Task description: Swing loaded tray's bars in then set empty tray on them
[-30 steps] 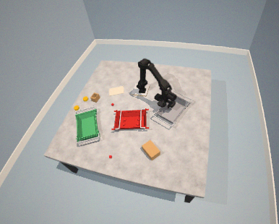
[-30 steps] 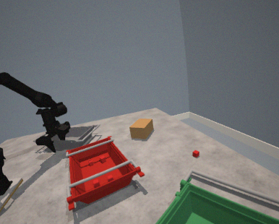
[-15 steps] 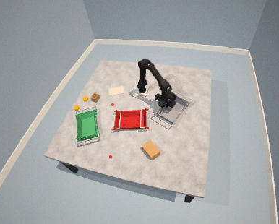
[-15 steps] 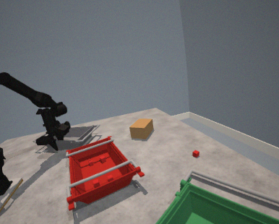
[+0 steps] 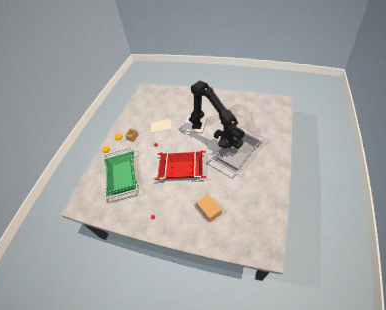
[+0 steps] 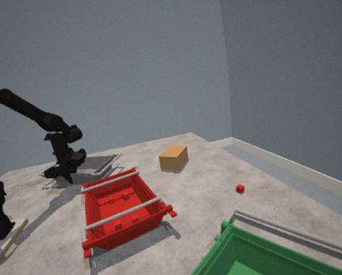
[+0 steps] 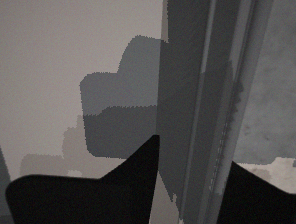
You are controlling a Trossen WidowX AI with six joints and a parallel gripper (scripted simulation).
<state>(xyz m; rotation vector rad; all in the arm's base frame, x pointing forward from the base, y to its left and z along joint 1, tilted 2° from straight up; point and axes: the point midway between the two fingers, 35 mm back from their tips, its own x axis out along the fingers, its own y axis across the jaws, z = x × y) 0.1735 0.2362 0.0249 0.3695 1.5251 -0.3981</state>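
My gripper tip is now 7 cm to the right of the grey tray, 3 cm below it and 3 cm short of it. The rest, counted from my gripper tip: cream card: 50 cm to the right, 16 cm behind, 1 cm below.
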